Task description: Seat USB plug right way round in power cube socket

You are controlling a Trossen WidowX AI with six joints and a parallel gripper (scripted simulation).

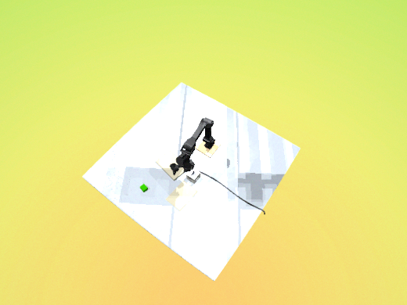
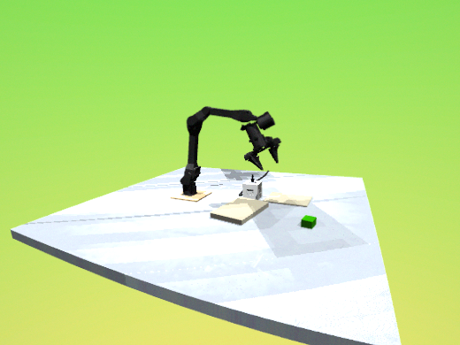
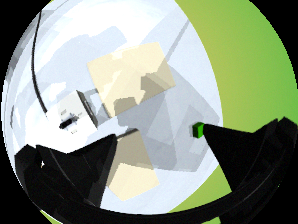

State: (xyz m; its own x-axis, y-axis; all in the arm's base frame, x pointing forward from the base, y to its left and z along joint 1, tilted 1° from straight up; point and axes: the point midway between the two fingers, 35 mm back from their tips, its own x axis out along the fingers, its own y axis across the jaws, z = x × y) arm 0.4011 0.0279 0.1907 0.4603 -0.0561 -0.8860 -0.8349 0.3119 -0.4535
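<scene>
The usb plug is 100 mm behind my gripper tip, 80 mm below it and 50 mm to the left of it. Round my gripper tip: green block (200 mm ahead, 190 mm to the right, 150 mm below).
</scene>
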